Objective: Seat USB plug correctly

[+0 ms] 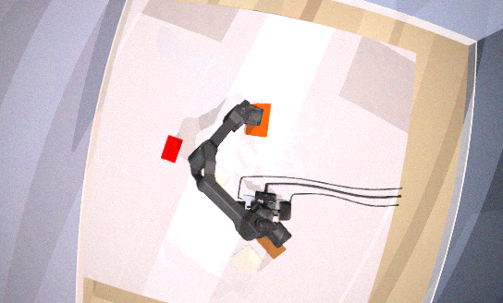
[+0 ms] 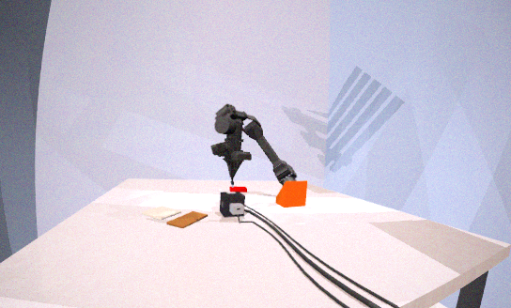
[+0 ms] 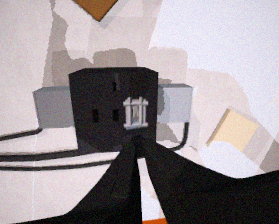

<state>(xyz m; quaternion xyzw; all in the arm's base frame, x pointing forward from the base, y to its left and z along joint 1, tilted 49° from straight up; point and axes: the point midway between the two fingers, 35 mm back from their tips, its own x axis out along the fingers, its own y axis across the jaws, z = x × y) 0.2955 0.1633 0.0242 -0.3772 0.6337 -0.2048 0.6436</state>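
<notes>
The USB plug is 2 cm below my gripper tip. From my gripper tip the other things lie so: red block (38 cm to the right, 13 cm below, 12 cm behind); then brown tile (15 cm ahead, 13 cm below, 7 cm to the left).
</notes>
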